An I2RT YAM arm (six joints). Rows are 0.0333 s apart.
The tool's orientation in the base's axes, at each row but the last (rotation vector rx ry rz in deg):
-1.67 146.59 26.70
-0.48 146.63 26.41
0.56 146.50 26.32
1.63 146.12 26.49
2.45 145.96 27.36
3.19 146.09 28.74
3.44 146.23 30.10
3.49 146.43 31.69
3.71 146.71 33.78
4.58 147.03 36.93
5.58 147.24 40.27
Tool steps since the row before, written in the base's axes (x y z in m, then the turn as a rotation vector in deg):
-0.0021 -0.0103 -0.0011 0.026 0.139 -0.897
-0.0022 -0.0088 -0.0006 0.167 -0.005 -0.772
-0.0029 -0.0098 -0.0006 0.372 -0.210 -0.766
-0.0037 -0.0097 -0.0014 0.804 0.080 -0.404
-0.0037 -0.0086 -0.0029 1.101 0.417 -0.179
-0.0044 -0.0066 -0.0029 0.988 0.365 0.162
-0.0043 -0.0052 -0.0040 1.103 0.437 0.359
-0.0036 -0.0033 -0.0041 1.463 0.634 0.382
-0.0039 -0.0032 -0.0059 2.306 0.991 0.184
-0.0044 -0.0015 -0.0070 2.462 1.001 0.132
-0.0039 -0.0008 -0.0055 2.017 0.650 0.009
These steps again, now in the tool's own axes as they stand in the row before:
0.0016 -0.0098 -0.0036 0.445 -0.161 0.775
0.0014 -0.0083 -0.0035 0.249 -0.270 0.699
0.0018 -0.0092 -0.0041 0.050 -0.478 0.734
0.0028 -0.0093 -0.0039 -0.470 -0.117 0.762
0.0035 -0.0088 -0.0024 -0.795 0.256 0.849
0.0043 -0.0069 -0.0022 -0.876 0.338 0.505
0.0049 -0.0061 -0.0009 -1.061 0.472 0.434
0.0046 -0.0044 0.0002 -1.353 0.639 0.670
0.0057 -0.0051 0.0014 -1.939 0.824 1.377
0.0067 -0.0043 0.0027 -2.051 0.799 1.495
0.0056 -0.0032 0.0020 -1.670 0.458 1.221

